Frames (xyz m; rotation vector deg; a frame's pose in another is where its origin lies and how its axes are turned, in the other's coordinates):
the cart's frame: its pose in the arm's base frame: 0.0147 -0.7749 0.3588 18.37 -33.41 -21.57
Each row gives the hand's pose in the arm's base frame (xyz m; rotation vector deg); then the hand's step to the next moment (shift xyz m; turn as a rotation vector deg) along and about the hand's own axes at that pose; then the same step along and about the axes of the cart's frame.
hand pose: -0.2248 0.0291 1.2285 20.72 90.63 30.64
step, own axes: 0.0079 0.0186 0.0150 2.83 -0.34 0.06
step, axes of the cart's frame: 0.0018 0.0234 -0.0090 -1.86 0.03 -2.16
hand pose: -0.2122 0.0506 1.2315 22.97 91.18 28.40
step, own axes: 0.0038 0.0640 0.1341 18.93 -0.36 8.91
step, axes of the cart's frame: 0.0841 0.1011 -0.0692 -6.62 4.58 -19.32
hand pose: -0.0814 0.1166 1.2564 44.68 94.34 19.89
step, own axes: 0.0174 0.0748 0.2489 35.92 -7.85 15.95
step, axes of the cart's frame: 0.1793 0.0713 -0.1749 -14.70 1.83 -37.24
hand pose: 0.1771 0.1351 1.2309 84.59 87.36 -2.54
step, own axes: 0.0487 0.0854 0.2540 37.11 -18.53 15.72
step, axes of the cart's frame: 0.1624 -0.0747 -0.2055 -23.42 -4.46 -37.41
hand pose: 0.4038 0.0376 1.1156 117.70 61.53 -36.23
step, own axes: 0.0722 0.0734 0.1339 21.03 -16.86 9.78
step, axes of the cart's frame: 0.0604 -0.1061 -0.1167 -19.60 -3.44 -20.64
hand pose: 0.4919 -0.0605 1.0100 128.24 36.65 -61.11
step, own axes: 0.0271 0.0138 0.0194 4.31 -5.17 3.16
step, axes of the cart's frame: 0.0053 -0.0237 -0.0266 -6.04 -1.15 -4.19
